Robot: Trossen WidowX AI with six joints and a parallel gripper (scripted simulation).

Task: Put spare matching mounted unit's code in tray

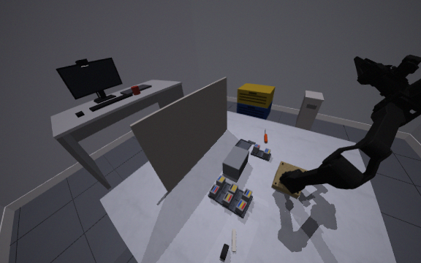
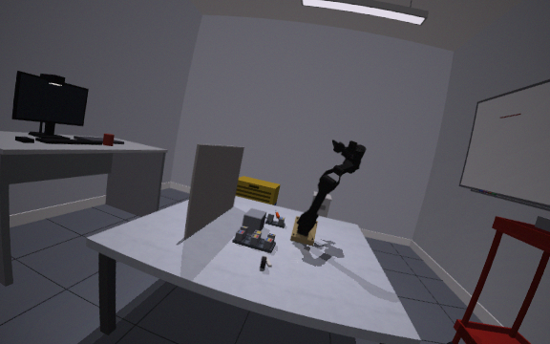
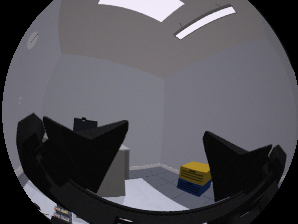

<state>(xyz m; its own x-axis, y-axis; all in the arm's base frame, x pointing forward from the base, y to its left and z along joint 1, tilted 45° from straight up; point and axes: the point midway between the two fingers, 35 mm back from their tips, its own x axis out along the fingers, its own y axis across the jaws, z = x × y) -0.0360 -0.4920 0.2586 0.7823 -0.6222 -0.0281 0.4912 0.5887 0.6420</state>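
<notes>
Right now the grey spare is 23 cm ahead of my gripper tip, 3 cm to the left of it and 57 cm below it. The rest, counted from my gripper tip: tall grey panel: 60 cm ahead, 25 cm to the left, 38 cm below; then grey mounted unit: 35 cm ahead, 23 cm to the left, 56 cm below; then white stick: 16 cm ahead, 55 cm to the left, 60 cm below.
</notes>
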